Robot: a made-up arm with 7 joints. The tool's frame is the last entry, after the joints.
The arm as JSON. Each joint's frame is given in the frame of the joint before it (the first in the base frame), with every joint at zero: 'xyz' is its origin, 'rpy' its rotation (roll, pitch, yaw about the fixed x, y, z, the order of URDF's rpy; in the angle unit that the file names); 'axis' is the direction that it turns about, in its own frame. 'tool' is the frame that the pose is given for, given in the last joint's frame.
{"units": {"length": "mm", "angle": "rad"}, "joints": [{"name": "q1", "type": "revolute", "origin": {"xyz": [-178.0, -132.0, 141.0], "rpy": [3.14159, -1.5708, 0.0]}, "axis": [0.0, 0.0, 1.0]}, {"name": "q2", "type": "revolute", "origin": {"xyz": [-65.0, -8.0, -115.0], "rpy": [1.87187, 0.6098, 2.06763]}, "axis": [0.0, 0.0, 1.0]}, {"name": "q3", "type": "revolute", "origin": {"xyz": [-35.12, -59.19, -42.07], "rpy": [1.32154, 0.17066, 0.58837]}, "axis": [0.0, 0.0, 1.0]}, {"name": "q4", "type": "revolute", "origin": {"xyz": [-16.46, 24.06, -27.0], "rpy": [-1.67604, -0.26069, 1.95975]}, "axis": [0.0, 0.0, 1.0]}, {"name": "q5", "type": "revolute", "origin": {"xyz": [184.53, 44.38, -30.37], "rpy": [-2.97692, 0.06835, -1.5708]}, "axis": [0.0, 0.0, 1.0]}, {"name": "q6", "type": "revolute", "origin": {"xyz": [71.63, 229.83, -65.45], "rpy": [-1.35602, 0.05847, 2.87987]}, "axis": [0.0, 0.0, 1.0]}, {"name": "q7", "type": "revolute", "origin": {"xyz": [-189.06, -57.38, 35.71], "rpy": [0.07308, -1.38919, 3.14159]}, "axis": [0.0, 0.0, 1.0]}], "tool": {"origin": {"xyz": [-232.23, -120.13, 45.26], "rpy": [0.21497, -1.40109, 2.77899]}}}
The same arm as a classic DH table. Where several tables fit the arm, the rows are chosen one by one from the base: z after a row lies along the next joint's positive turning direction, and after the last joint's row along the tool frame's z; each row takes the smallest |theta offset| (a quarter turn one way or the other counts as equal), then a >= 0, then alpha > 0; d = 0 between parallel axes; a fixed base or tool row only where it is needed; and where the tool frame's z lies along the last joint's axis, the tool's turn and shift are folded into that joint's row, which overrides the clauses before.
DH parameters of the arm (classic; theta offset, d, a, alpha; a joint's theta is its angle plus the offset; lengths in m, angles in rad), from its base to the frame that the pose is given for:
base (fixed): -1.5708 0.141 0.132 -1.5708
q1: 0.3208 -0.3091 0.0129 1.8164
q2: 0 -0.115 -0.0633 1.3252
q3: -1.3851 0.0016 -0.0283 1.6725
q4: -1.4429 1.018 -0.0291 2.9634
q5: 0.1211 1.0451 -0.0067 -1.3564
q6: -1.4367 -0.1753 0.0432 -1.3897
q7: -0.158 -0.1152 -0.1523 1.405
tool (fixed): 1.5342 -0.2154 0 0

